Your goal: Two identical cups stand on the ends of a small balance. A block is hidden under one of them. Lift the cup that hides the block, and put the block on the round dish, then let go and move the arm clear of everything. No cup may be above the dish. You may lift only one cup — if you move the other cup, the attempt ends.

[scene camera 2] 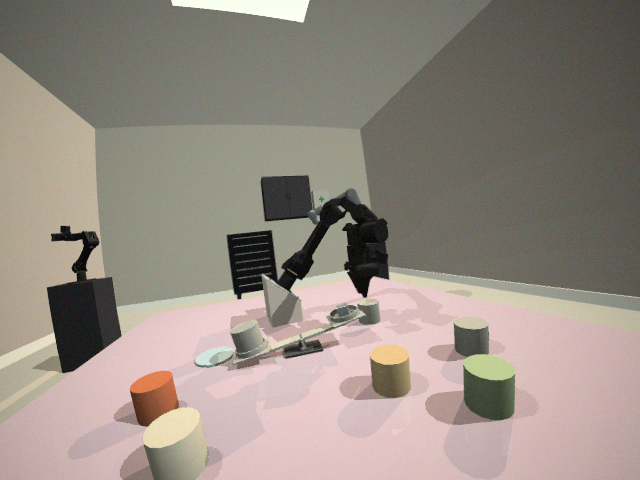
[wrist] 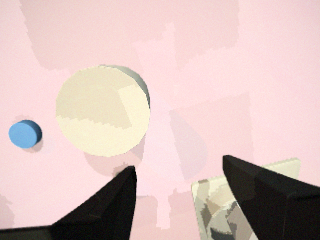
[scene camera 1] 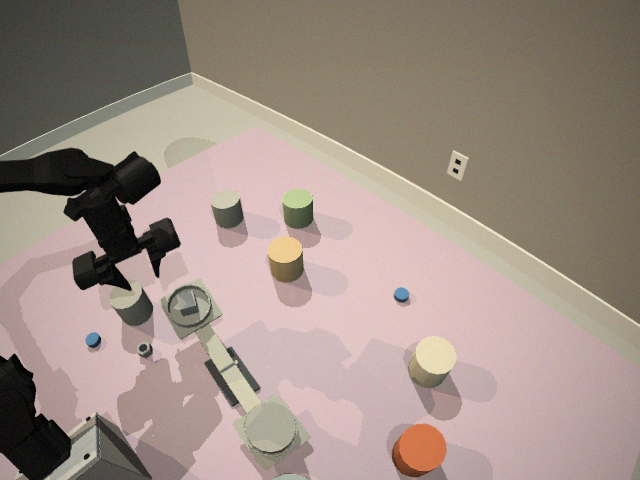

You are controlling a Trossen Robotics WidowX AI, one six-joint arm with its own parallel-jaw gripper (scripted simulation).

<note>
I see my gripper (scene camera 1: 144,282).
My gripper shows as well in scene camera 2 (scene camera 2: 362,295) and in the wrist view (wrist: 179,167).
</note>
